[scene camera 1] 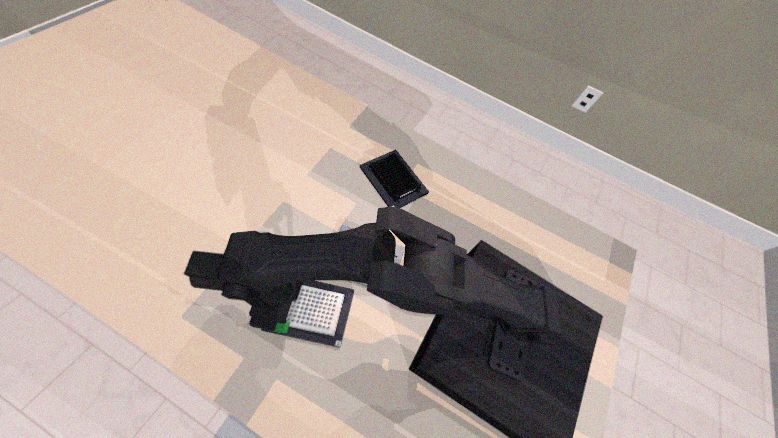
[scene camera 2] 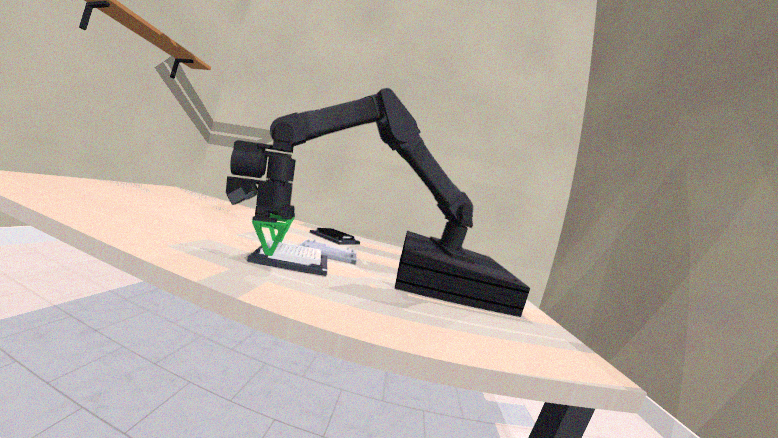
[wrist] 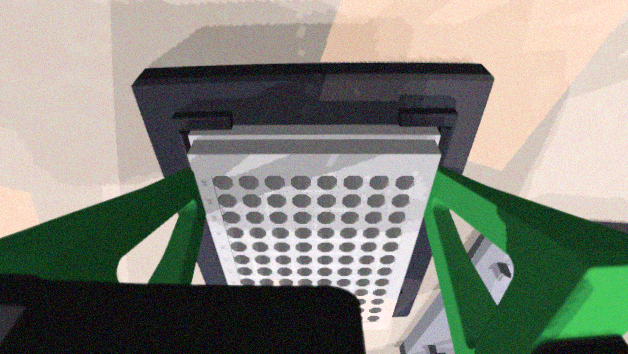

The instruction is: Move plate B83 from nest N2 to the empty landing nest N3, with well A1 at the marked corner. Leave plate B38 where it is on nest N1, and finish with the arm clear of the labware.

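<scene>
Plate B83 [scene camera 1: 315, 310] [scene camera 2: 298, 253] [wrist: 307, 220] is a white multi-well plate. It sits in a dark nest [scene camera 1: 343, 305] [scene camera 2: 288, 267] [wrist: 307, 90] near the table's front edge. My gripper [scene camera 2: 270, 245] [wrist: 314, 177] reaches straight down over it, and its green fingers press against the plate's two long sides. A green fingertip also shows in scene camera 1 [scene camera 1: 281, 327]. The plate still rests in its nest. A second, light grey plate [scene camera 2: 337, 252] [wrist: 492, 272] lies just beyond, mostly hidden under the arm in scene camera 1. The empty black landing nest [scene camera 1: 394, 176] [scene camera 2: 338, 235] lies farther back.
The arm's black base box [scene camera 1: 517, 348] [scene camera 2: 462, 275] stands to the right of the nests. The arm arches high from it over the second plate. The table's front edge [scene camera 2: 325, 337] runs close by the gripped plate. A wooden shelf [scene camera 2: 146, 32] hangs on the wall.
</scene>
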